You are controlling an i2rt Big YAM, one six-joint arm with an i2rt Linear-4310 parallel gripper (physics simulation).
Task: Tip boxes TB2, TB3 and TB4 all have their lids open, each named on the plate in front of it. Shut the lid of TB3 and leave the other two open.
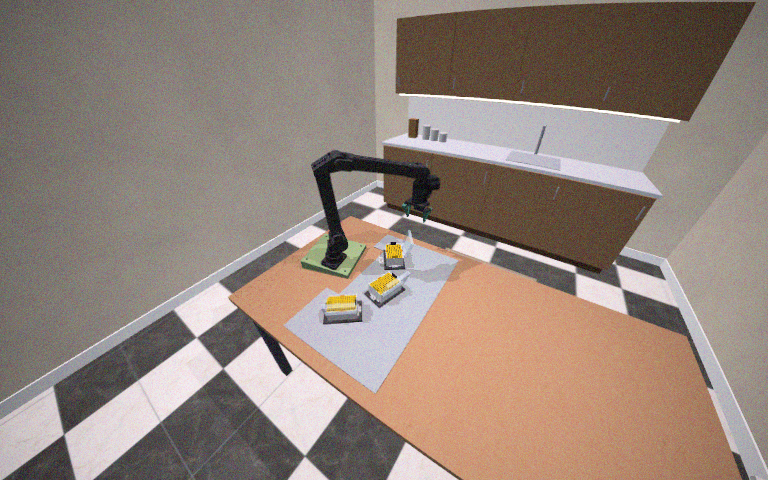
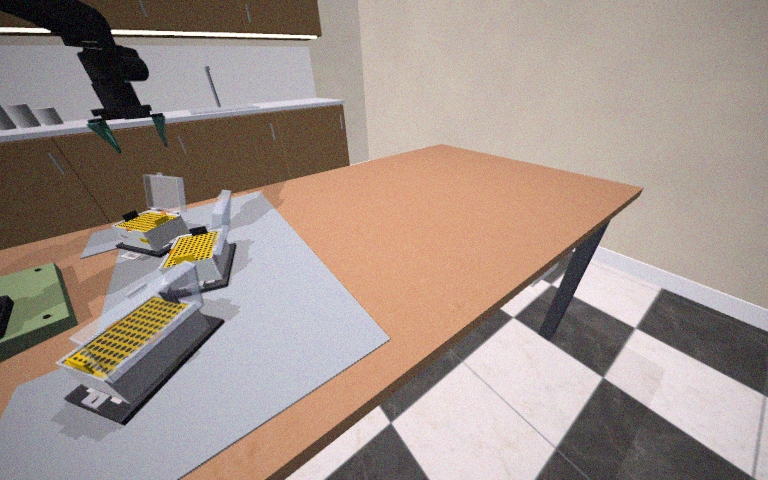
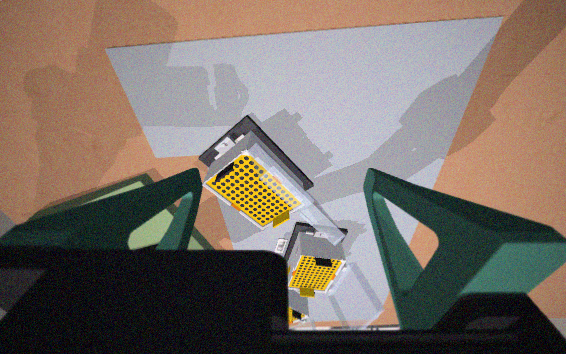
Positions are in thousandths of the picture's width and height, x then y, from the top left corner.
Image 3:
my gripper: 501,501
clear lid: 478,487
clear lid: 628,857
